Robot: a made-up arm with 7 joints. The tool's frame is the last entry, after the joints. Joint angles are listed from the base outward.
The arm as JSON. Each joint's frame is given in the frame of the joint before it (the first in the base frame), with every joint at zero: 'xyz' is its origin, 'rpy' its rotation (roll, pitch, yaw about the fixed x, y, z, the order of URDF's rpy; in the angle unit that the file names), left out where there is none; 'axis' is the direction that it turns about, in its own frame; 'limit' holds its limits. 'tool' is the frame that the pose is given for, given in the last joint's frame.
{
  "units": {
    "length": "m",
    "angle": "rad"
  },
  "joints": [
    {
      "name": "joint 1",
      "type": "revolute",
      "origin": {
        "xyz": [
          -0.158,
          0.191,
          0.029
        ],
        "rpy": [
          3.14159,
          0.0,
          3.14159
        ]
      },
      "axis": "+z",
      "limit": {
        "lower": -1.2,
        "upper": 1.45
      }
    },
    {
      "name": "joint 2",
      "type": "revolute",
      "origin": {
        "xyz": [
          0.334,
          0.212,
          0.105
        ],
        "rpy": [
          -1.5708,
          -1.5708,
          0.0
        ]
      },
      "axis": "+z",
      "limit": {
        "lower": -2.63,
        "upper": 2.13
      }
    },
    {
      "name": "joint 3",
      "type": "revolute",
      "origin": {
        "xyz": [
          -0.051,
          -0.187,
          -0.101
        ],
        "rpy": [
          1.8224,
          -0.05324,
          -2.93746
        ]
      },
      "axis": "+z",
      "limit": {
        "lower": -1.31,
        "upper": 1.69
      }
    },
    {
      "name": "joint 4",
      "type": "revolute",
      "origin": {
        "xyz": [
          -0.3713,
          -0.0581,
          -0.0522
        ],
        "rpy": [
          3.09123,
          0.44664,
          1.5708
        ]
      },
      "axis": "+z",
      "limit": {
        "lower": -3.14,
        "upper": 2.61
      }
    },
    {
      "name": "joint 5",
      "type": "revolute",
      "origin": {
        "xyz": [
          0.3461,
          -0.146,
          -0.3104
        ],
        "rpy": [
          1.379,
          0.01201,
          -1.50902
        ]
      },
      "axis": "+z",
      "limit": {
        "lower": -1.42,
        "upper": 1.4
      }
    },
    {
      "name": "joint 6",
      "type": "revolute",
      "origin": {
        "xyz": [
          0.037,
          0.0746,
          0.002
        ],
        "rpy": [
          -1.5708,
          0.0,
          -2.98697
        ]
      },
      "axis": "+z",
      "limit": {
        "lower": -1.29,
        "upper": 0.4
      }
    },
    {
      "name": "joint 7",
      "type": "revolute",
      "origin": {
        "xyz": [
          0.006,
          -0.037,
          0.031
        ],
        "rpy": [
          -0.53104,
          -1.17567,
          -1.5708
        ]
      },
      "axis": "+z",
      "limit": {
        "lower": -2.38,
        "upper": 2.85
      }
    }
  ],
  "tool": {
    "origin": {
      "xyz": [
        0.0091,
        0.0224,
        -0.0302
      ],
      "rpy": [
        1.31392,
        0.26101,
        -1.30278
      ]
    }
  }
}
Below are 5 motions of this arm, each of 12 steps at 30 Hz.
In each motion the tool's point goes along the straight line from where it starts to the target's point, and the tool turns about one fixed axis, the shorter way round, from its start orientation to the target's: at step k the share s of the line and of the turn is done. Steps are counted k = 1, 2, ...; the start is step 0. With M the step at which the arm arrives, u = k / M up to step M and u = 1 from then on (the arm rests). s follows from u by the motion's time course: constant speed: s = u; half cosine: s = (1 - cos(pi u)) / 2; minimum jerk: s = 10 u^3 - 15 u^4 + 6 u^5.
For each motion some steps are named. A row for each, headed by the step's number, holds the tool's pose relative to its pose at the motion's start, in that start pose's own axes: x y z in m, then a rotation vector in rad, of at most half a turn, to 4 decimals.
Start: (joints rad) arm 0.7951 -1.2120 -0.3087 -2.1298 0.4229 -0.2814 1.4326
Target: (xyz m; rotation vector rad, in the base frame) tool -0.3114 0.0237 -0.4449 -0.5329 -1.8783 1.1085
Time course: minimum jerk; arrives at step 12
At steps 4, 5, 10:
4: 0.0202 -0.0113 0.0327 0.0584 0.1152 -0.0318
5: 0.0334 -0.0187 0.0540 0.0964 0.1903 -0.0526
10: 0.0930 -0.0520 0.1501 0.2682 0.5294 -0.1464

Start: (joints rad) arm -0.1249 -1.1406 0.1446 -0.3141 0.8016 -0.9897 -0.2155
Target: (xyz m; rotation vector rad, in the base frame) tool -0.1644 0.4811 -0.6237 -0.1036 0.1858 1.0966
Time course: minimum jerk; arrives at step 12
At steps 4, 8, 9, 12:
4: -0.0030 0.0765 0.0072 0.2275 -0.0256 0.0291
8: -0.0113 0.2882 0.0269 0.8564 -0.0963 0.1096
9: -0.0129 0.3270 0.0305 0.9717 -0.1093 0.1244
12: -0.0144 0.3647 0.0341 1.0839 -0.1219 0.1388

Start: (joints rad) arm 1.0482 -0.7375 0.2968 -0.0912 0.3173 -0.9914 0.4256
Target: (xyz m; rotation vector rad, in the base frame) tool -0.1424 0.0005 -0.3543 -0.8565 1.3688 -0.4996
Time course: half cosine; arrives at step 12
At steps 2, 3, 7, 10, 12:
2: -0.0135 -0.0089 -0.0130 0.0038 0.0278 -0.0433
3: -0.0294 -0.0194 -0.0284 0.0084 0.0608 -0.0946
7: -0.1264 -0.0833 -0.1220 0.0360 0.2612 -0.4068
10: -0.1874 -0.1236 -0.1808 0.0533 0.3871 -0.6030
12: -0.2009 -0.1324 -0.1938 0.0572 0.4149 -0.6463

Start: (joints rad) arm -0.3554 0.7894 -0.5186 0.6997 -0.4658 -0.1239 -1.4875
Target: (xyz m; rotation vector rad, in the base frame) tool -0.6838 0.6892 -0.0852 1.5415 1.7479 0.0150
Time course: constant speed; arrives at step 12
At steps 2, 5, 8, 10, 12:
2: 0.0102 0.0114 -0.0012 0.0321 0.0308 -0.0173
5: 0.0255 0.0286 -0.0029 0.0803 0.0770 -0.0432
8: 0.0407 0.0458 -0.0046 0.1285 0.1232 -0.0691
10: 0.0509 0.0572 -0.0058 0.1606 0.1540 -0.0863
12: 0.0611 0.0687 -0.0070 0.1927 0.1848 -0.1036

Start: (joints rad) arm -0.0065 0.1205 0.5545 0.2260 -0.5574 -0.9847 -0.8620
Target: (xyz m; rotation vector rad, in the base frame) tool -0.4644 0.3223 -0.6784 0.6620 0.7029 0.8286
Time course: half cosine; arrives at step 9
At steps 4, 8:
4: 0.0229 0.0086 0.0533 -0.1400 -0.1522 0.0779
8: 0.0538 0.0203 0.1251 -0.3287 -0.3573 0.1828

